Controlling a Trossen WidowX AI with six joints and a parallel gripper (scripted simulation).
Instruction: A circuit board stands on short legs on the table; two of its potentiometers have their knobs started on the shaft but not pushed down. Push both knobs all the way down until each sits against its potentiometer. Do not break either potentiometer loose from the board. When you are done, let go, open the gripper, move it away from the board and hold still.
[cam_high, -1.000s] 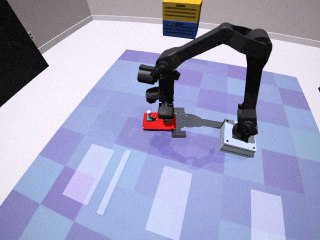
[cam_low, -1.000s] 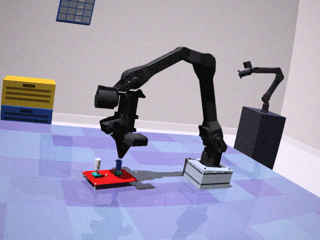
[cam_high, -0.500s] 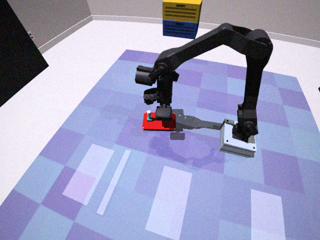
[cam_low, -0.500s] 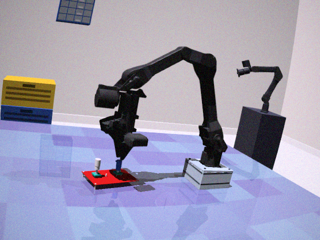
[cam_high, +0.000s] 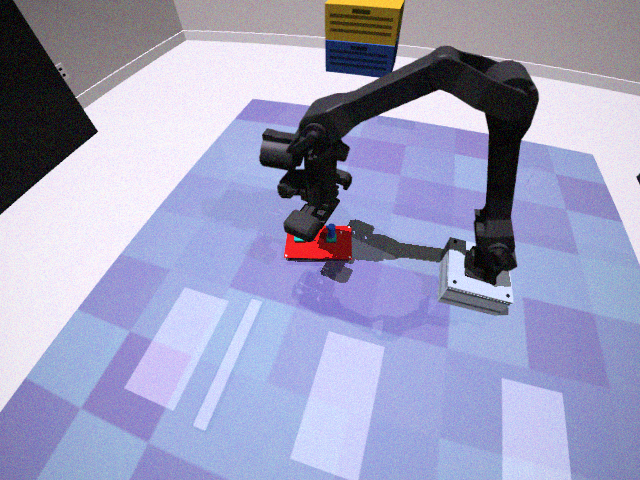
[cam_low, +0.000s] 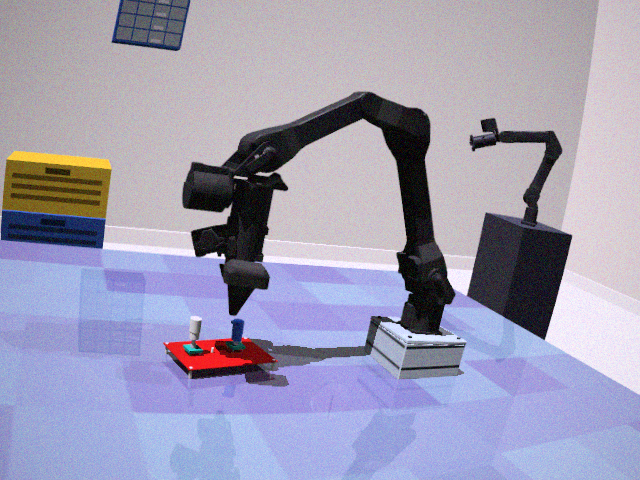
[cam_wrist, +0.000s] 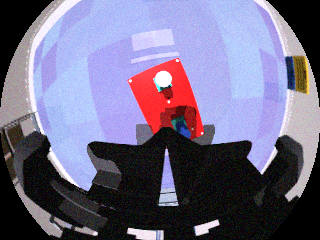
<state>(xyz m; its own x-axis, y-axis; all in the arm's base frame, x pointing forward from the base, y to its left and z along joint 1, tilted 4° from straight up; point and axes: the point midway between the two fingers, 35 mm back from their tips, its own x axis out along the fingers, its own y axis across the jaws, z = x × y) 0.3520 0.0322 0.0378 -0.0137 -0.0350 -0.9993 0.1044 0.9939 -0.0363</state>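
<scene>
The potentiometer with blue knob lies 2 cm behind my gripper tip, 3 cm to the right of it and 4 cm below it. The rest, counted from my gripper tip: potentiometer with white knob: 6 cm ahead, 4 cm below.
</scene>
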